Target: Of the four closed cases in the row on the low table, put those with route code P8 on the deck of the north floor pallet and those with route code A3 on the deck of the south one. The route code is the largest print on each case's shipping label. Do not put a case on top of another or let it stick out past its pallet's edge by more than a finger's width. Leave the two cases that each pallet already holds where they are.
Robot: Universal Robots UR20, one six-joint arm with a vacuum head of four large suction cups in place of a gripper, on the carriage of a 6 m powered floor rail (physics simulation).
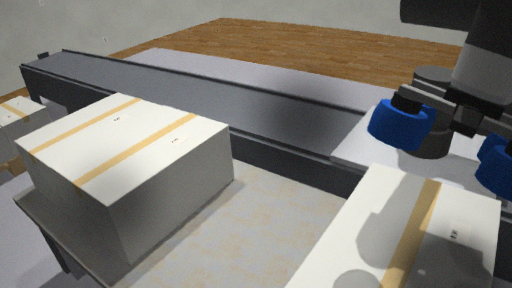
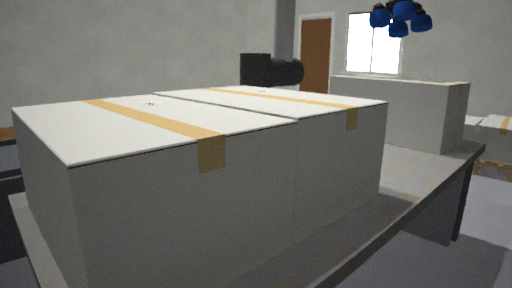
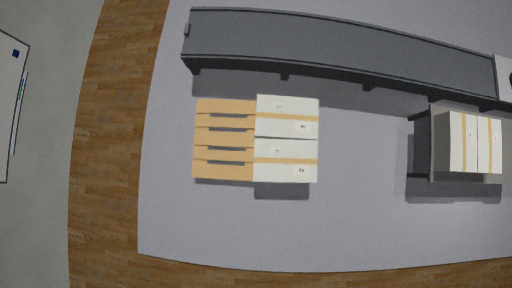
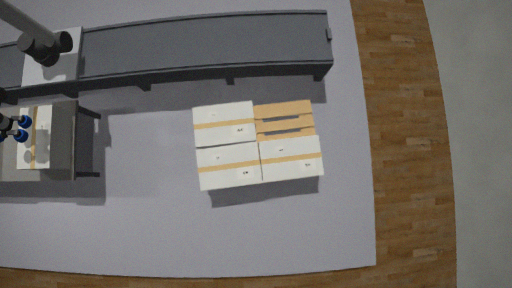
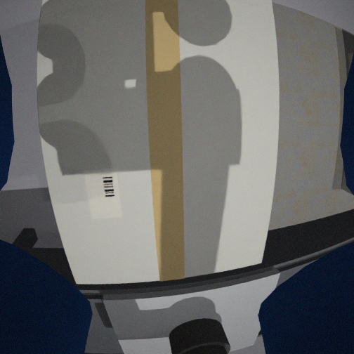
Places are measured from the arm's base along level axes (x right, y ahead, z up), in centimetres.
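Where they show: end effector, tool point: [image 1: 449,152] [image 2: 401,26] [image 4: 13,129]; arm's base, origin of the base link: [image 1: 422,145] [image 4: 50,56].
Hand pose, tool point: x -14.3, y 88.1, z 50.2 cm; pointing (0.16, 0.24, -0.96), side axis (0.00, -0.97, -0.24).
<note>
Each offset is from my tool point to the centre of the thing. Level surfaces: height alone.
My suction head [image 1: 467,124] [image 2: 401,21] [image 4: 11,129] is open and hangs above the single closed case @(dx +2.4, dy +2.5, dz -39.7 cm) [image 1: 465,200] [image 2: 400,110] [image 4: 45,115] [image 5: 255,125] at the table's south end, apart from it. A barcode label shows on that case; no route code is readable. Two more closed cases, one @(dx +136.4, dy +2.5, dz -41.2 cm) [image 1: 95,134] [image 2: 60,120] [image 3: 455,150] at the north end and one @(dx +98.1, dy +2.5, dz -40.9 cm) [image 1: 135,172] [image 2: 340,150] [image 3: 484,155] next to it, stand side by side on the low table @(dz -54.2 cm) [image 1: 260,215] [image 2: 420,165]. The north pallet [image 3: 225,172] holds two cases. The south pallet [image 4: 282,109] holds three; its remaining deck shows at the back right.
The floor rail [image 1: 200,95] [image 3: 325,42] [image 4: 200,45] runs behind the table and pallets. The arm's white carriage plate [image 1: 350,145] [image 4: 37,70] stands on it behind the single case. Bare deck shows on the north pallet's left half. A gap separates the single case from the pair.
</note>
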